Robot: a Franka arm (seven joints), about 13 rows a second.
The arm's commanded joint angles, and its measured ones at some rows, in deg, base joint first. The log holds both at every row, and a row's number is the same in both.
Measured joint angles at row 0: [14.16 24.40 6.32 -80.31 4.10 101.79 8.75]
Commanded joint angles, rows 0 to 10: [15.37 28.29 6.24 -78.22 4.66 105.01 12.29]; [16.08 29.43 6.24 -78.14 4.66 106.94 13.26]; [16.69 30.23 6.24 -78.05 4.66 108.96 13.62]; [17.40 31.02 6.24 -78.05 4.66 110.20 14.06]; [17.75 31.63 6.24 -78.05 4.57 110.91 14.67]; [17.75 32.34 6.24 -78.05 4.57 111.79 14.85]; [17.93 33.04 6.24 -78.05 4.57 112.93 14.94]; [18.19 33.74 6.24 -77.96 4.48 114.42 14.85]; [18.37 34.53 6.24 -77.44 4.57 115.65 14.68]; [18.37 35.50 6.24 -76.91 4.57 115.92 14.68]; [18.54 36.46 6.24 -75.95 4.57 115.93 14.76]
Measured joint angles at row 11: [18.01 33.66 6.34 -79.65 4.13 116.12 14.04]
